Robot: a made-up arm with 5 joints. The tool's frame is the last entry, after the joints. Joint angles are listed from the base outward. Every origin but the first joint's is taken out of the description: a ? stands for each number. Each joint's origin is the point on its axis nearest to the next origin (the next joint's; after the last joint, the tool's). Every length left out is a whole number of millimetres.
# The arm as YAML. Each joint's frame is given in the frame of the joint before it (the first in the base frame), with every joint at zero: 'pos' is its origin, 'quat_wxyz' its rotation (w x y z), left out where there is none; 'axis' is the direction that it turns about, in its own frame. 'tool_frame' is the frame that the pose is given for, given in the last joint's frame.
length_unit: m
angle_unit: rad
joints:
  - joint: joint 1
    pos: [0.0, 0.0, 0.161]
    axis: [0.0, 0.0, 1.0]
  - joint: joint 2
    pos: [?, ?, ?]
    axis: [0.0, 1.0, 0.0]
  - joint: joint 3
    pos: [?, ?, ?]
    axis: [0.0, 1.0, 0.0]
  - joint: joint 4
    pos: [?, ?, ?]
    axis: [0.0, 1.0, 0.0]
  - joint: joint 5
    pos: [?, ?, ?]
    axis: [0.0, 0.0, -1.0]
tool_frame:
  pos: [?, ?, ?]
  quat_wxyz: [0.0, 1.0, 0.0, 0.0]
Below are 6 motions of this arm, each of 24 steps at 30 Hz.
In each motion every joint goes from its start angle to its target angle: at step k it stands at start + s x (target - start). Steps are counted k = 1, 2, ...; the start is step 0. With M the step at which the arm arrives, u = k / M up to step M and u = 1 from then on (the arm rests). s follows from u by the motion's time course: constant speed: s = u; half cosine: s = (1 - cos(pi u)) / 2; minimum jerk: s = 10 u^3 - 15 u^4 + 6 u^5.
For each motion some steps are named. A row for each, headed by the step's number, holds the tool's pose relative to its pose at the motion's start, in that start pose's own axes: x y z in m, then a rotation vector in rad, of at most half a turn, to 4 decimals.
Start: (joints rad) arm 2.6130 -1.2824 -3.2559 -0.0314 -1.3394
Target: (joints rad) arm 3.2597 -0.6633 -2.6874 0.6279 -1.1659
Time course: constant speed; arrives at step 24
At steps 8, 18, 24:
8: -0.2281 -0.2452 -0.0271 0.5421 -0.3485 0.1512
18: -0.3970 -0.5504 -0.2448 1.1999 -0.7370 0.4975
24: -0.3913 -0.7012 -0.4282 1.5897 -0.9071 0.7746

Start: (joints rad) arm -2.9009 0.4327 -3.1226 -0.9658 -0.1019
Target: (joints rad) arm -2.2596 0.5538 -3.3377 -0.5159 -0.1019
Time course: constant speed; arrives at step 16
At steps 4, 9, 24:
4: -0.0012 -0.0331 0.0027 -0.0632 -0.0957 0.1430
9: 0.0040 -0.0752 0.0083 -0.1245 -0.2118 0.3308
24: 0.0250 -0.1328 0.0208 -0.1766 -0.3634 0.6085

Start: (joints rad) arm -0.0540 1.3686 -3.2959 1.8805 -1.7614
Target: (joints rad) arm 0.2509 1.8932 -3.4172 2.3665 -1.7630
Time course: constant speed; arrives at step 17
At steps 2, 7, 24:
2: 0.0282 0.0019 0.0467 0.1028 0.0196 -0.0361
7: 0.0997 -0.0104 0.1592 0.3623 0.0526 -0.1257
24: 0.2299 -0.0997 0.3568 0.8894 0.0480 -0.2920

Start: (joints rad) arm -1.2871 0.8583 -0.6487 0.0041 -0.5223
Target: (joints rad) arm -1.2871 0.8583 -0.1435 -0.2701 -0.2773
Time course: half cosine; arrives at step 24
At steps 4, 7, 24:
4: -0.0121 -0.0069 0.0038 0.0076 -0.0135 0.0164
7: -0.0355 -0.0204 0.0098 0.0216 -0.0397 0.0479
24: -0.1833 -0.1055 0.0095 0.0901 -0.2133 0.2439

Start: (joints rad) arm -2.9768 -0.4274 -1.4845 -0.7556 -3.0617
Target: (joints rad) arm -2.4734 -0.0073 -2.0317 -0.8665 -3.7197
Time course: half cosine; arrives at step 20
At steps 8, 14, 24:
8: 0.0233 0.0397 0.0338 -0.0701 -0.0844 -0.0692
14: 0.0488 0.1083 0.0590 -0.1117 -0.2091 -0.1482
24: 0.0568 0.1451 0.0625 -0.1117 -0.2668 -0.1803

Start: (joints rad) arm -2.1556 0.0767 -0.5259 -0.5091 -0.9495
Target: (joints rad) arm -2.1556 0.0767 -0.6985 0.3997 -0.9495
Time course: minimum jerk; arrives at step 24
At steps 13, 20, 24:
13: -0.0052 -0.0073 0.0310 0.3459 -0.2476 0.0000
20: -0.0104 -0.0145 0.0382 0.5774 -0.4133 0.0000
24: -0.0109 -0.0152 0.0383 0.5986 -0.4285 0.0000

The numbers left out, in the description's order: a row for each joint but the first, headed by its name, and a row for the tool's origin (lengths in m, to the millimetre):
joint 2: 0.0 0.0 0.0
joint 3: 0.072 0.0 0.382
joint 4: 0.083 0.0 -0.367
joint 5: 0.074 0.0 -0.094
tool: 0.0 0.0 0.0

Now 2 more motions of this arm.
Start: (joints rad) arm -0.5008 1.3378 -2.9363 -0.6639 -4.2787
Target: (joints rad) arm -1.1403 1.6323 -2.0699 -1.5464 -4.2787
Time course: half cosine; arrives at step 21
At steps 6, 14, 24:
6: 0.1238 0.0398 -0.0571 -0.0077 0.1079 -0.0743
14: 0.4070 0.0687 -0.3535 -0.0177 0.4490 -0.2662
24: 0.4606 0.0517 -0.5176 -0.0145 0.6085 -0.3366

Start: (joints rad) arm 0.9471 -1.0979 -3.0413 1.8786 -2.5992
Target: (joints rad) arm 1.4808 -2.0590 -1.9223 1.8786 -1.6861
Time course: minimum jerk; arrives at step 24
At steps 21, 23, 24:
21: 0.0634 -0.4238 -0.1407 -0.1148 0.4689 1.1839
23: 0.0674 -0.4302 -0.1401 -0.1137 0.4782 1.2013
24: 0.0675 -0.4305 -0.1401 -0.1137 0.4786 1.2021

